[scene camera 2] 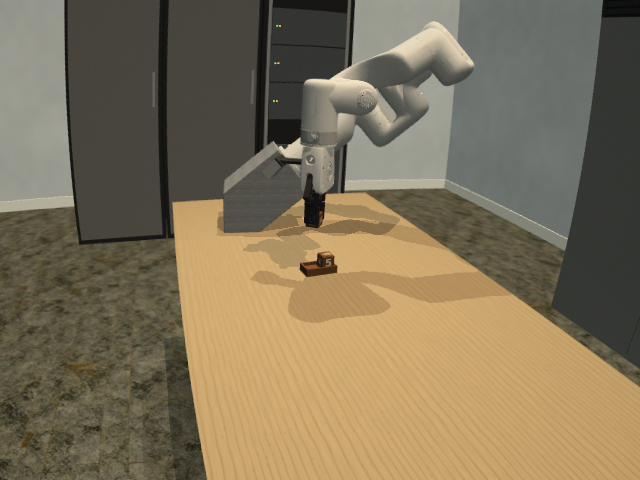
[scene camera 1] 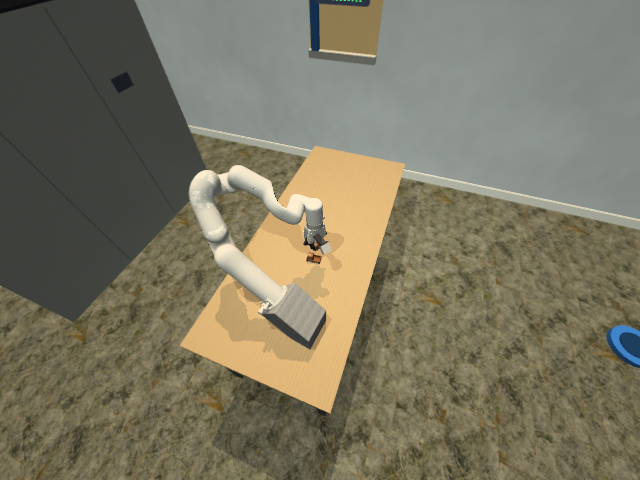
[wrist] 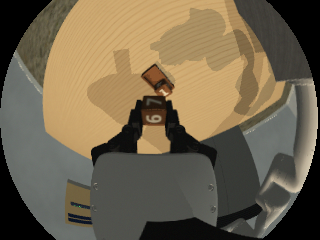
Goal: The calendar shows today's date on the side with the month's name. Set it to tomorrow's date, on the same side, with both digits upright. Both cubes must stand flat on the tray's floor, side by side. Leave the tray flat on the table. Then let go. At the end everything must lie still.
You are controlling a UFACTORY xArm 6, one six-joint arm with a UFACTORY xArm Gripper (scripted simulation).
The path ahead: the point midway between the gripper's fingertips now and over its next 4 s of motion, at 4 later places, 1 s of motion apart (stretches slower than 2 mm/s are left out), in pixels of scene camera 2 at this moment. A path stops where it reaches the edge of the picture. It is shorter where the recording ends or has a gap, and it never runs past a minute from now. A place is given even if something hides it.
My gripper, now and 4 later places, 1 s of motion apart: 314, 221; 312, 246; 312, 250; 312, 258; 312, 261
